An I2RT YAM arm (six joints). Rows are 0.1 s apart.
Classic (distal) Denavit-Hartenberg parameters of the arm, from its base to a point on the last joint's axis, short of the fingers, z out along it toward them. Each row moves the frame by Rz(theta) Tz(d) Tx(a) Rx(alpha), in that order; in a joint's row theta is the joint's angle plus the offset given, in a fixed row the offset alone. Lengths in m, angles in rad.
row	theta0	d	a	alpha
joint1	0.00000	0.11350	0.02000	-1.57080
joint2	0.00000	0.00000	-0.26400	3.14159
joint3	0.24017	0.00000	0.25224	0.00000
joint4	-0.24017	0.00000	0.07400	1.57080
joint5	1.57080	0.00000	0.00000	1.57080
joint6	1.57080	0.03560	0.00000	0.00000
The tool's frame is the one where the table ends.
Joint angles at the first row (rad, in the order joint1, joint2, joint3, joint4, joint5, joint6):
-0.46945, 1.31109, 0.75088, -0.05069, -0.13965, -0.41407
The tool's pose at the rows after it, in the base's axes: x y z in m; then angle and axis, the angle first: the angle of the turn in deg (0 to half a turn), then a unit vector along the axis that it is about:
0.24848 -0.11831 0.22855 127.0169 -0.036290 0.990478 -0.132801
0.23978 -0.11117 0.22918 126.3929 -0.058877 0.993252 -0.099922
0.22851 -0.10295 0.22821 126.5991 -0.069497 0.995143 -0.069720
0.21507 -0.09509 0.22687 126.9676 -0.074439 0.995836 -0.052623
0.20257 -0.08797 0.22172 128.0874 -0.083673 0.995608 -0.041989
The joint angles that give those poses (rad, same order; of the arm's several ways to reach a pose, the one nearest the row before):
-0.47023, 1.28626, 0.74596, -0.08533, -0.20116, -0.44038
-0.47021, 1.24260, 0.72401, -0.12404, -0.27109, -0.45232
-0.46804, 1.18919, 0.69465, -0.17420, -0.32032, -0.45132
-0.46776, 1.12410, 0.65798, -0.22149, -0.34666, -0.45182
-0.46673, 1.06838, 0.61765, -0.26533, -0.36143, -0.46839

